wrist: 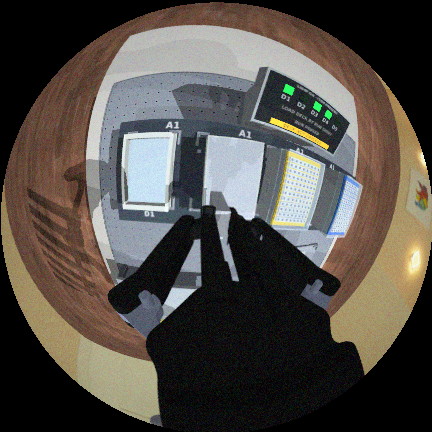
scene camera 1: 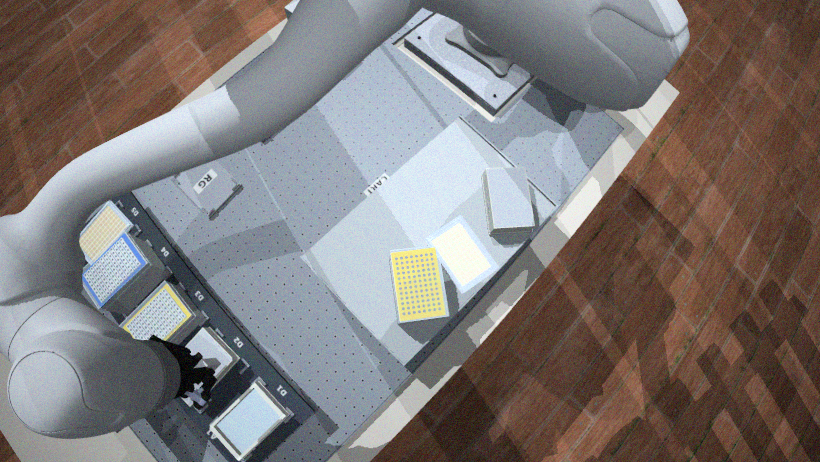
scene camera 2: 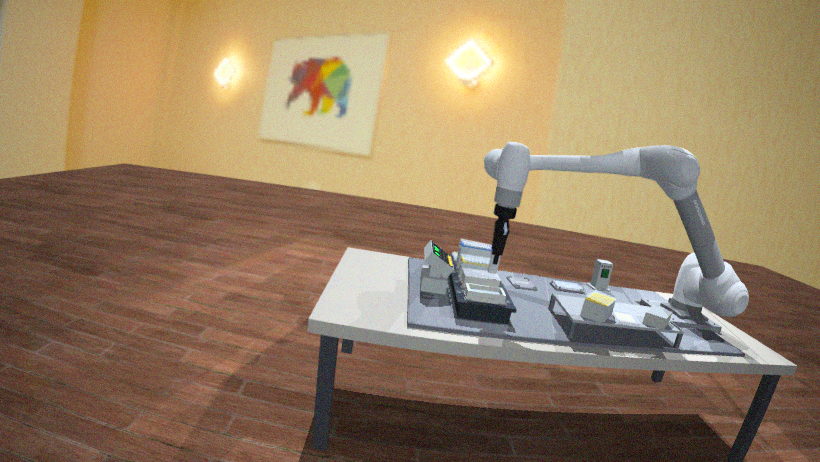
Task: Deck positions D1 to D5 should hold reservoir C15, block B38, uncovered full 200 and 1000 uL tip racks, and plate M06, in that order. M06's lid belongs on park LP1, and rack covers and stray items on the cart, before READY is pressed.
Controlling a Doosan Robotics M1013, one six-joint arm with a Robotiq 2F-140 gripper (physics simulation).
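Pixels of known places: gripper, fingertip midpoint: (wrist: 214, 201) (scene camera 1: 212, 366) (scene camera 2: 491, 272); arm's base at its link origin: (scene camera 2: 683, 313).
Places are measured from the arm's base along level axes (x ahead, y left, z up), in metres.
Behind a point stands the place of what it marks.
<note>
My gripper (scene camera 1: 197, 394) (scene camera 2: 495, 261) @[x 0.971, y 0.066, z 0.101 m] (wrist: 214, 201) @[x 0.971, y 0.066, z 0.101 m] is shut and empty, its tips low at the D1-side edge of the pale grey block (scene camera 1: 213, 348) @[x 0.951, y 0.040, z 0.085 m] (wrist: 235, 172) @[x 1.010, y 0.035, z 0.085 m] at D2; contact is unclear. The block sits shifted toward D3, with a D2 corner bracket bare on its D1 side. The pale-blue reservoir (scene camera 1: 250, 421) @[x 1.011, y 0.175, z 0.056 m] (wrist: 150, 170) @[x 1.011, y 0.165, z 0.056 m] is at D1. Uncovered full racks stand at D3, yellow-rimmed (scene camera 1: 158, 312) @[x 0.972, y -0.079, z 0.111 m] (wrist: 298, 190) @[x 0.995, y -0.065, z 0.111 m], and D4, blue-rimmed (scene camera 1: 116, 269) @[x 0.971, y -0.191, z 0.136 m] (wrist: 345, 206) @[x 0.983, y -0.190, z 0.138 m]. A plate with cream wells (scene camera 1: 107, 228) @[x 0.952, y -0.328, z 0.056 m] is at D5. The arm hides LP1 in the upper scene view.
The status panel (wrist: 302, 111) @[x 1.130, y -0.065, z 0.107 m] (scene camera 2: 438, 258) @[x 1.155, y 0.011, z 0.113 m] lights D1, D3 and D4; D2 and D5 are dark. The cart (scene camera 1: 355, 258) @[x 0.647, y 0.122, z 0.042 m] holds a yellow-topped box (scene camera 1: 418, 284) @[x 0.619, y 0.249, z 0.108 m] (scene camera 2: 598, 307) @[x 0.651, y 0.303, z 0.089 m], a cream flat piece (scene camera 1: 461, 254) @[x 0.514, y 0.274, z 0.058 m] and a grey box (scene camera 1: 508, 198) @[x 0.373, y 0.278, z 0.084 m] (scene camera 2: 657, 318) @[x 0.407, y 0.328, z 0.075 m]. A small display (scene camera 2: 602, 274) @[x 0.308, y -0.320, z 0.057 m] stands behind.
</note>
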